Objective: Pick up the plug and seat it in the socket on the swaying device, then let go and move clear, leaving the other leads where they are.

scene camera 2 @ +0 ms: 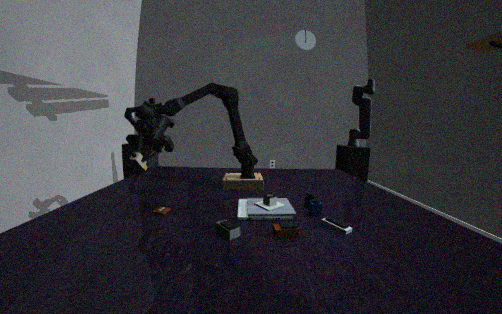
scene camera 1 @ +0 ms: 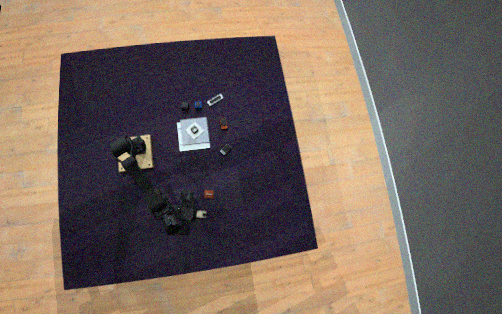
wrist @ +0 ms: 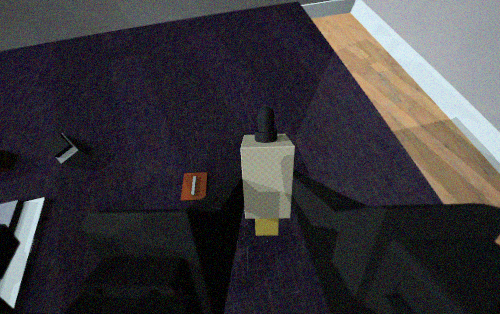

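Note:
The beige plug (scene camera 1: 201,214) (scene camera 2: 138,161) (wrist: 267,182) has a yellow tip and a black cable stub on its opposite end. My gripper (scene camera 1: 195,213) (scene camera 2: 142,154) (wrist: 266,176) is shut on the plug, one finger on each side, and holds it above the dark mat. In scene camera 2 the plug is tilted, yellow tip down to the right. The device (scene camera 1: 187,147) (scene camera 2: 243,209) (wrist: 26,245) is a flat grey and white stack, apart from the plug. On its white diamond-shaped plate stands a small socket block (scene camera 1: 194,130) (scene camera 2: 270,200) with a dark top.
A flat orange-red tile (scene camera 1: 209,194) (scene camera 2: 162,210) (wrist: 194,186) lies near the gripper. Around the device lie a grey block (scene camera 1: 225,149) (scene camera 2: 228,229), an orange block (scene camera 1: 224,123) (scene camera 2: 286,230), a blue block (scene camera 1: 198,105) (scene camera 2: 314,207), a black block (scene camera 1: 185,106) and a white bar (scene camera 1: 215,99) (scene camera 2: 345,229).

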